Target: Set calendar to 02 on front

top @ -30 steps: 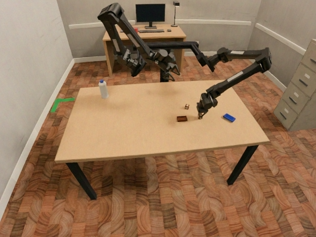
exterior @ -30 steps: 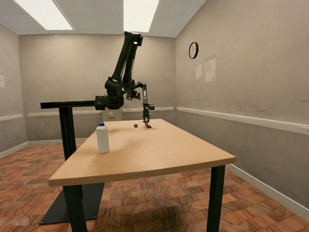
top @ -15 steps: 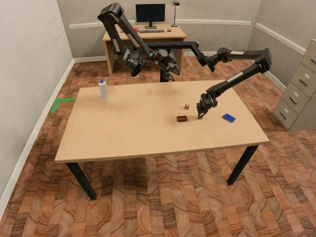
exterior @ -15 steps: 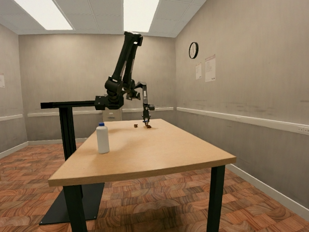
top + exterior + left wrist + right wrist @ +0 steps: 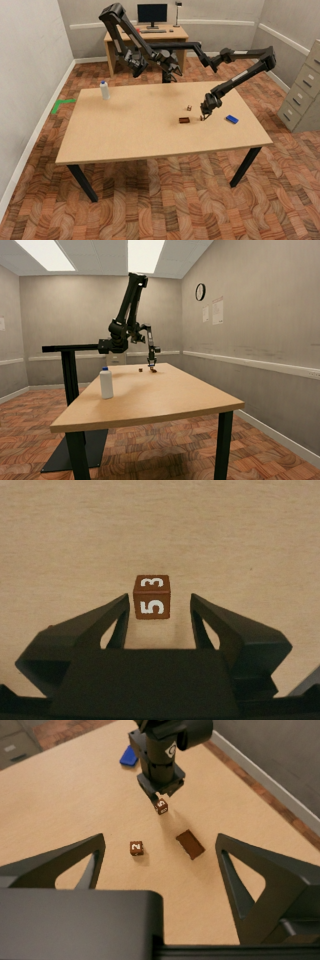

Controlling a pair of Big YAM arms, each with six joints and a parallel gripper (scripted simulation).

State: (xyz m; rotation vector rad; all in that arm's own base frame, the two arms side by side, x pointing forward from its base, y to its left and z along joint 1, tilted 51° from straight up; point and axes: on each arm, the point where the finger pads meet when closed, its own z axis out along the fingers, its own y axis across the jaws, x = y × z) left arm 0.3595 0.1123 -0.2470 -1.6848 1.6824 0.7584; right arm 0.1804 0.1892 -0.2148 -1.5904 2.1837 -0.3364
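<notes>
My left hand is 10 mm past the brown calendar tray, 150 mm to the left of it and 30 mm above it. From my left hand the other things lie so: flat blue block 40 mm ahead, 230 mm to the left, 30 mm below.
</notes>
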